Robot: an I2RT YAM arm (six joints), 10 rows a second.
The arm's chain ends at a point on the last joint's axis. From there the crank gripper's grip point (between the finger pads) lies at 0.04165 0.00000 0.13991 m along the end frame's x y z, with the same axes.
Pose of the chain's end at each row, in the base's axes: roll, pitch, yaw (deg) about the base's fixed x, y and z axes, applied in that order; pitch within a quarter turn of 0, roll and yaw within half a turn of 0; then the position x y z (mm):
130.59, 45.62, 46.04, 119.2, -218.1, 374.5
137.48, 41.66, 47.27, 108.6, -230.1, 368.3
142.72, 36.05, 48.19, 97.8, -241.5, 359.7
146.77, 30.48, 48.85, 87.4, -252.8, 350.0
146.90, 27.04, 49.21, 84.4, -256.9, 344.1
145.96, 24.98, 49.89, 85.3, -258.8, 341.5
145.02, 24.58, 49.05, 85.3, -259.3, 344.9
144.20, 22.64, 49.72, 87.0, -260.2, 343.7
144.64, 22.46, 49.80, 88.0, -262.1, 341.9
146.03, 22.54, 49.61, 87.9, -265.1, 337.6
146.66, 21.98, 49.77, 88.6, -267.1, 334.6
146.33, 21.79, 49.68, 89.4, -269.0, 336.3
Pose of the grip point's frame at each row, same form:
130.59, 45.62, 46.04, 170.7, -317.7, 281.1
137.48, 41.66, 47.27, 152.7, -321.8, 263.6
142.72, 36.05, 48.19, 139.7, -321.7, 245.2
146.77, 30.48, 48.85, 129.7, -320.9, 228.0
146.90, 27.04, 49.21, 131.7, -319.1, 220.8
145.96, 24.98, 49.89, 138.0, -317.8, 218.8
145.02, 24.58, 49.05, 139.5, -319.3, 223.3
144.20, 22.64, 49.72, 146.0, -317.1, 222.9
144.64, 22.46, 49.80, 146.6, -318.3, 220.5
146.03, 22.54, 49.61, 143.5, -320.3, 214.5
146.66, 21.98, 49.77, 144.0, -320.7, 210.6
146.33, 21.79, 49.68, 145.6, -322.7, 212.7

